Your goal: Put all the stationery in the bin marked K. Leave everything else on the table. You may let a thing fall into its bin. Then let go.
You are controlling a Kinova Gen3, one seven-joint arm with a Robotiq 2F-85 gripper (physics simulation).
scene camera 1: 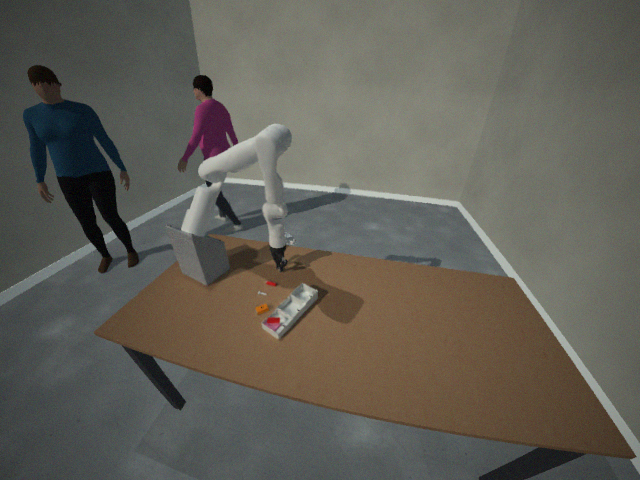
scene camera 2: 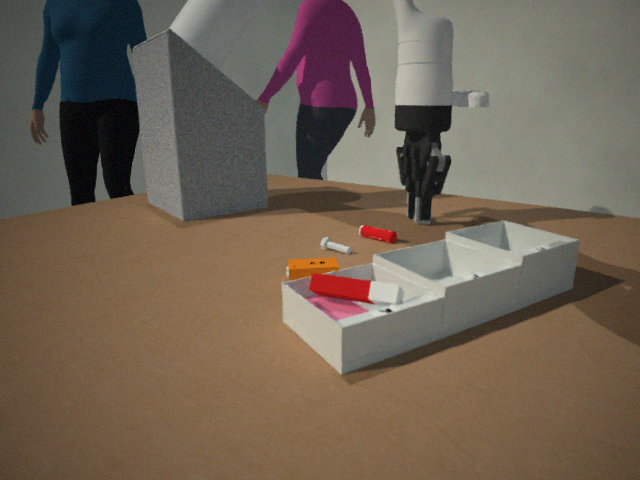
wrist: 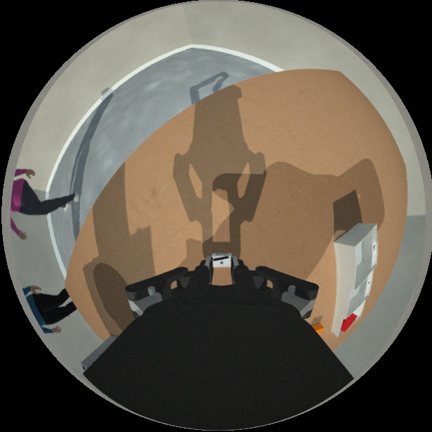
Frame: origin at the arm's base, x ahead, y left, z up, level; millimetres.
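Seen in the pictures: gripper, fingertip midpoint: (scene camera 1: 279, 270) (scene camera 2: 418, 220); arm's base, link origin: (scene camera 1: 193, 233) (scene camera 2: 187, 62).
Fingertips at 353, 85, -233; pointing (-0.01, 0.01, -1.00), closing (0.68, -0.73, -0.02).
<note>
Offsets run from my fingertips to a thing's top centre, as dx, dy, dz. "spot": to the spot under its first point.
My gripper (scene camera 1: 280, 269) (scene camera 2: 419, 219) (wrist: 221, 262) points straight down at the table, beyond the far end of the white bins, and its fingertips are at or just above the table top. It is shut on a small light grey pencil sharpener (wrist: 221, 259), whose dark blade and screw face up in the wrist view. Bin K {spot: +55, -367, +15} (scene camera 1: 270, 331) (scene camera 2: 310, 322) is the end bin of a joined row of three, farthest from the gripper. A red-and-white eraser {+67, -323, +38} (scene camera 1: 273, 320) (scene camera 2: 338, 287) (wrist: 349, 322) lies tilted in it, over a pink pad {+52, -336, +15} (scene camera 2: 336, 307). The fingers mostly hide the sharpener in the scene views.
Beside the bins lie an orange box {-11, -263, +16} (scene camera 1: 262, 308) (scene camera 2: 312, 266) (wrist: 318, 328), a white bolt {-36, -173, +11} (scene camera 1: 262, 293) (scene camera 2: 336, 245) and a red cylinder {-16, -107, +12} (scene camera 1: 271, 283) (scene camera 2: 377, 234). The grey arm pedestal (scene camera 1: 204, 258) (scene camera 2: 206, 144) stands at the left. Two people stand beyond the table.
</note>
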